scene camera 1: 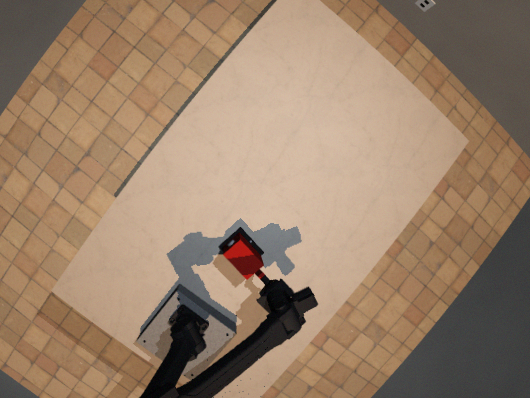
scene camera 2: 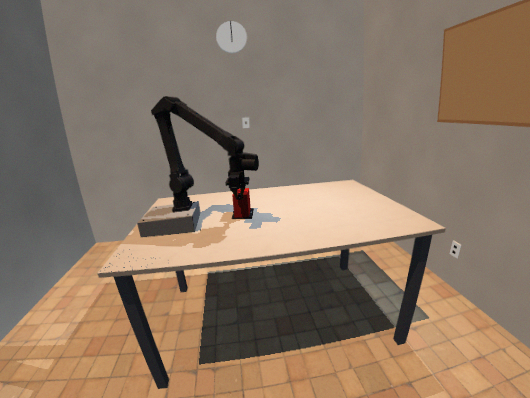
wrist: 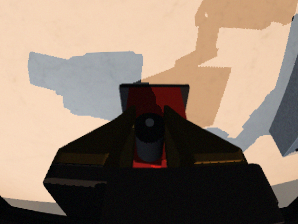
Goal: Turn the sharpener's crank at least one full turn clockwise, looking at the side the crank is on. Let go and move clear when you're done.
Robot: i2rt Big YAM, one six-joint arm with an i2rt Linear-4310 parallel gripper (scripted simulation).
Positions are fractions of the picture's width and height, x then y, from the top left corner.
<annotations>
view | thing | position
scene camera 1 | red sharpener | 0.46, 0.63
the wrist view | my gripper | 0.50, 0.50
</annotations>
